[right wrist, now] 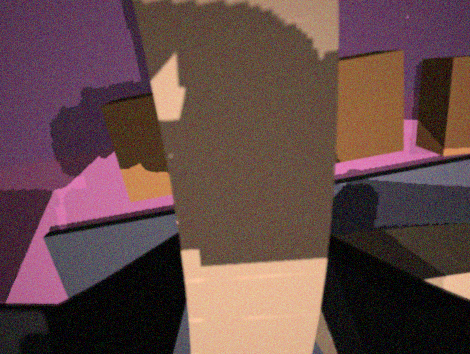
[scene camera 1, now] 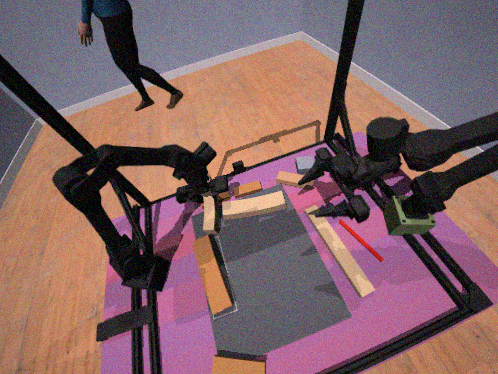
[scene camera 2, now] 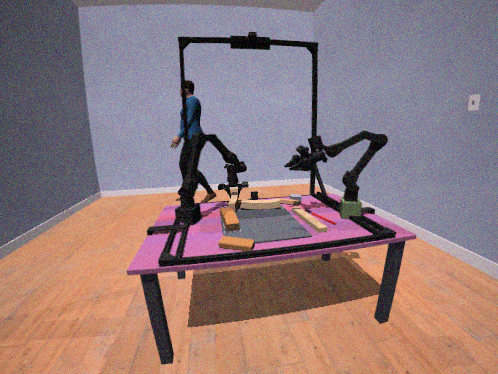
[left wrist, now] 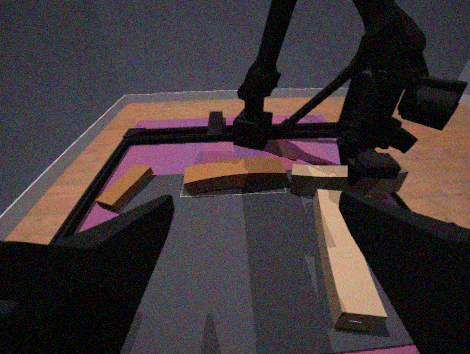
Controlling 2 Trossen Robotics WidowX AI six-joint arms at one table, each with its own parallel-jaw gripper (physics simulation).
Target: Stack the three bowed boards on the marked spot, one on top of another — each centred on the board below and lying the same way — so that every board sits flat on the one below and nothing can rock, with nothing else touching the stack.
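Seen in the pictures: left gripper, fingertip midpoint: (scene camera 1: 306,199) (scene camera 2: 286,167) (left wrist: 256,201); right gripper, fingertip midpoint: (right wrist: 249,243) (scene camera 1: 210,201) (scene camera 2: 234,198) (left wrist: 347,179); left arm's base, origin of the base link: (scene camera 1: 414,209) (scene camera 2: 350,200); right arm's base, origin of the base link: (scene camera 1: 139,269) (scene camera 2: 187,206) (left wrist: 253,116).
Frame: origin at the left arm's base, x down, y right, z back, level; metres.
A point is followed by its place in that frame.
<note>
An orange-brown bowed board (scene camera 1: 212,274) {y -0.231, x 0.038, z -0.612 m} (scene camera 2: 230,218) {y -0.274, x 0.045, z -0.595 m} (left wrist: 233,173) {y -0.211, x 0.038, z -0.601 m} lies on the white-outlined marked spot (scene camera 1: 225,313) {y -0.330, x 0.086, z -0.564 m} (left wrist: 233,194) {y -0.204, x 0.086, z -0.583 m} at the left edge of the grey mat (scene camera 1: 284,278) {y -0.213, x 0.086, z -0.392 m}. My right gripper (scene camera 1: 213,200) {y 0.031, x 0.040, z -0.680 m} (scene camera 2: 233,194) {y 0.031, x 0.040, z -0.680 m} (right wrist: 249,243) {y 0.031, x 0.040, z -0.680 m} is shut on a light tan bowed board (scene camera 1: 209,217) {y -0.045, x 0.025, z -0.661 m} (scene camera 2: 233,203) {y -0.086, x 0.030, z -0.646 m} (left wrist: 319,172) {y -0.031, x 0.024, z -0.659 m} (right wrist: 255,175) {y 0.063, x 0.013, z -0.691 m}. It holds this board low over the mat's far left corner, beyond the orange board's far end. A second light tan bowed board (scene camera 1: 255,205) {y 0.023, x 0.046, z -0.504 m} (scene camera 2: 260,203) {y 0.002, x 0.049, z -0.507 m} (left wrist: 346,253) {y 0.035, x 0.046, z -0.493 m} lies along the mat's far edge. My left gripper (scene camera 1: 313,195) {y -0.081, x -0.181, z -0.345 m} (scene camera 2: 292,163) {y -0.081, x -0.181, z -0.345 m} (left wrist: 256,201) {y -0.081, x -0.181, z -0.345 m} is open and empty, raised at the right.
A long flat plank (scene camera 1: 340,252) {y -0.124, x 0.070, z -0.219 m} (scene camera 2: 310,219) {y -0.146, x 0.070, z -0.213 m} and a red stick (scene camera 1: 360,240) {y -0.075, x 0.087, z -0.146 m} lie right of the mat. Small blocks (scene camera 1: 247,188) {y 0.114, x 0.071, z -0.550 m} (scene camera 1: 292,179) {y 0.158, x 0.066, z -0.370 m} and a grey block (scene camera 1: 305,162) {y 0.239, x 0.056, z -0.317 m} sit at the back. An orange block (scene camera 1: 238,365) {y -0.445, x 0.065, z -0.502 m} (scene camera 2: 236,243) {y -0.473, x 0.067, z -0.497 m} lies at the front. A person walks behind the table.
</note>
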